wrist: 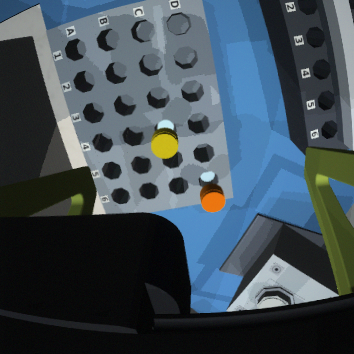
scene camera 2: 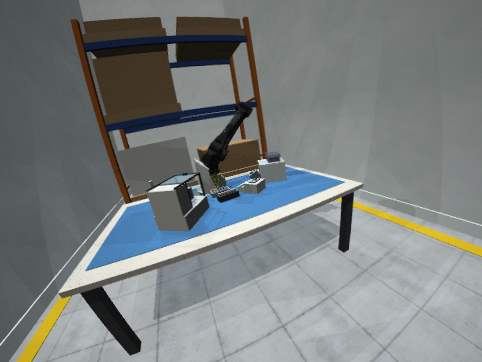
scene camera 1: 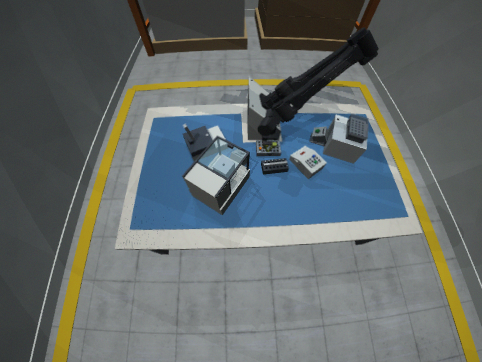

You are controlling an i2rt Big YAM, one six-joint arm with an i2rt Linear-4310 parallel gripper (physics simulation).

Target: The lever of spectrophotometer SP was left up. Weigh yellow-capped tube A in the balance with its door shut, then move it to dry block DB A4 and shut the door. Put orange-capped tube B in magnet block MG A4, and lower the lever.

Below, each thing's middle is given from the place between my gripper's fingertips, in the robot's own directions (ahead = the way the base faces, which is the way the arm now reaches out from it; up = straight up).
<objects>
I see my gripper 160 mm short of the glass-box balance [scene camera 1: 215, 178], 260 mm to the left of it and 30 mm below it.
</objects>
